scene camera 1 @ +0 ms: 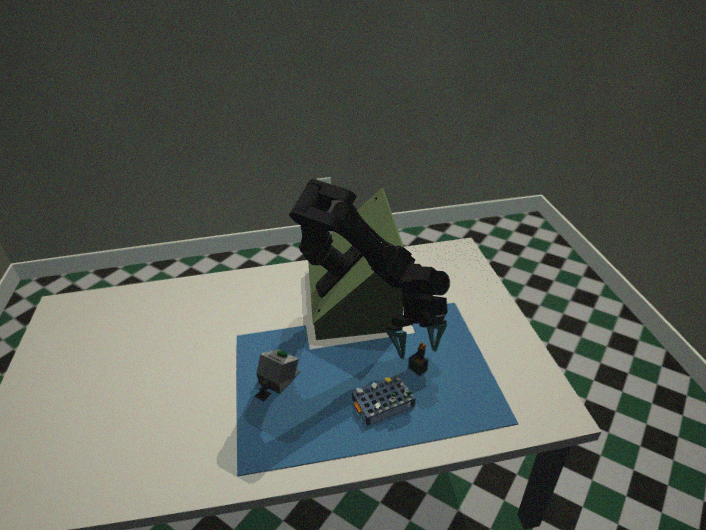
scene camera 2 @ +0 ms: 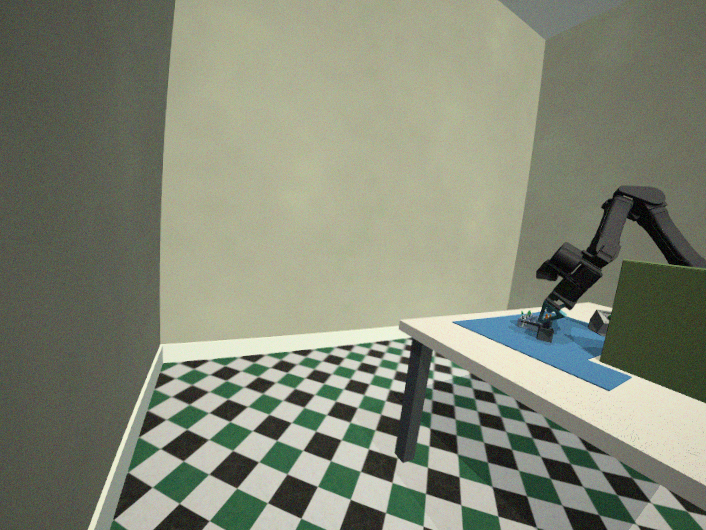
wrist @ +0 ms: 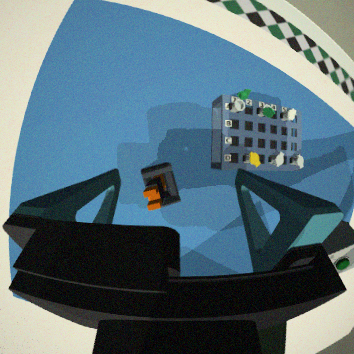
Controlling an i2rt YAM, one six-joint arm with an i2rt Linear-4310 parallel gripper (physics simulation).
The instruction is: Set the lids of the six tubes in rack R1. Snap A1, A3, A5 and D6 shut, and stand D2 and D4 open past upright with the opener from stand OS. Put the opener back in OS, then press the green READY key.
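Places are measured from the arm's base along level axes (x back, y down, z right), in metres.
Pixels of known places: gripper, fingertip midpoint: (scene camera 1: 418, 354) (scene camera 2: 543, 316) (wrist: 177, 174); arm's base at its link origin: (scene camera 1: 343, 267) (scene camera 2: 691, 319).
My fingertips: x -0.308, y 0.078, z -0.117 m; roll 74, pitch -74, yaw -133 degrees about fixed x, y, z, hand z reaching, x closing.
Ahead of a thing's pixels: the offset from my fingertips to its top centre. "pt": to the spot under its first point. Level surfaces: height alone.
The black gripper (scene camera 1: 419, 353) (wrist: 178, 172) is open and empty above opener stand OS @[dx +0.016, dy +0.030, dz -0.007 m] (scene camera 1: 418, 365) (scene camera 2: 544, 333) (wrist: 173, 191). The orange opener @[dx +0.016, dy -0.015, dz -0.012 m] (scene camera 1: 422, 346) (wrist: 153, 197) stands in OS, apart from both fingers. Rack R1 @[dx -0.066, dy +0.012, dz +0.116 m] (scene camera 1: 393, 413) (wrist: 216, 136) holds six tubes. In the wrist view, A1 shows a pale open mouth @[pt dx -0.087, dy +0.035, dz +0.062 m] (wrist: 239, 105) with a green lid @[dx -0.092, dy +0.017, dz +0.057 m] (wrist: 244, 93) behind it. A green lid @[dx -0.085, dy +0.015, dz +0.091 m] (wrist: 269, 112) is at A3, a white one @[pt dx -0.099, dy +0.028, dz +0.136 m] (wrist: 291, 114) at A5, a yellow one @[pt dx -0.030, dy +0.028, dz +0.089 m] (wrist: 254, 159) at D2, and white ones at D4 @[dx -0.039, dy +0.028, dz +0.126 m] (wrist: 278, 159) and D6 @[dx -0.045, dy +0.028, dz +0.165 m] (wrist: 298, 160). Their exact angles are unclear.
A grey console @[dx +0.088, dy -0.014, dz +0.345 m] (scene camera 1: 276, 373) (scene camera 2: 598, 321) with the green READY key @[dx +0.103, dy -0.004, dz +0.329 m] (scene camera 1: 282, 354) (wrist: 342, 263) stands on the blue mat @[dy +0.070 m] (scene camera 1: 325, 433) (scene camera 2: 607, 379), left of the rack in scene camera 1. The arm's green angled mount (scene camera 1: 359, 310) (scene camera 2: 655, 325) rises behind the mat on the white table @[dy +0.073 m] (scene camera 1: 142, 370).
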